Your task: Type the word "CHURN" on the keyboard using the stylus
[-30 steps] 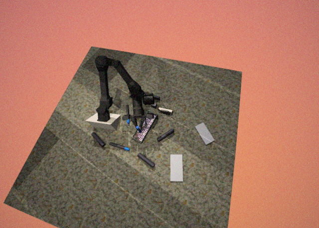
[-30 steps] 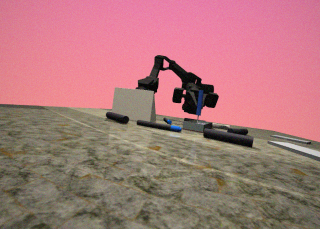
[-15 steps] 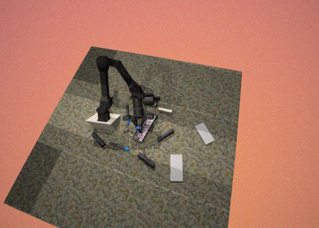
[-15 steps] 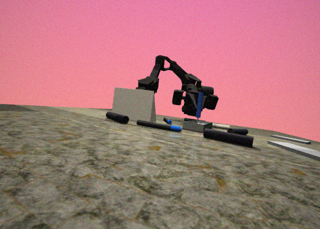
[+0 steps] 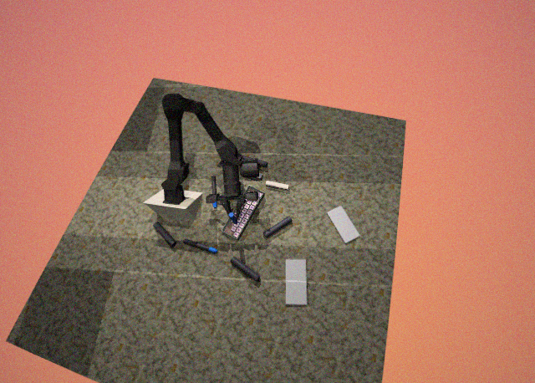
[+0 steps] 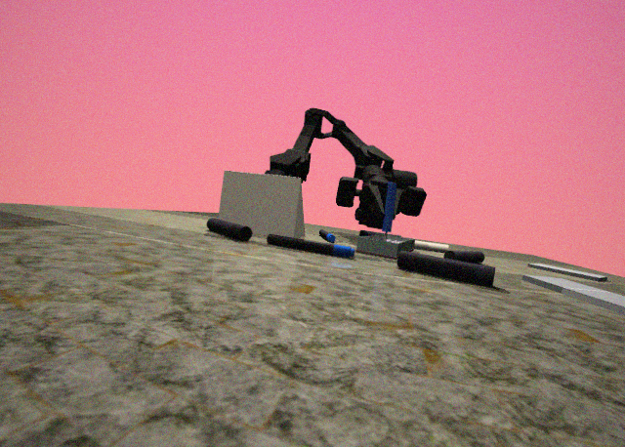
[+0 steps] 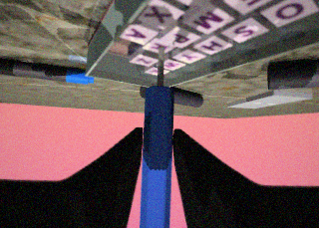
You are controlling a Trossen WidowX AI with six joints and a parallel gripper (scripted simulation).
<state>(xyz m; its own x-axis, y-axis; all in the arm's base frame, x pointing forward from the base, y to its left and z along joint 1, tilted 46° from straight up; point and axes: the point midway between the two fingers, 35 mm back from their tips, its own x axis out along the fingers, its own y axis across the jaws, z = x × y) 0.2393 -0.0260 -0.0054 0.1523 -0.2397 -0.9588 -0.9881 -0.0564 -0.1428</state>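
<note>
The white cylinder lies 14 cm ahead of my gripper tip, 18 cm to the left of it and 6 cm below it. Also, from my gripper tip: grey block (4 cm ahead, 22 cm to the left, 6 cm below); then blue stylus (1 cm below).
</note>
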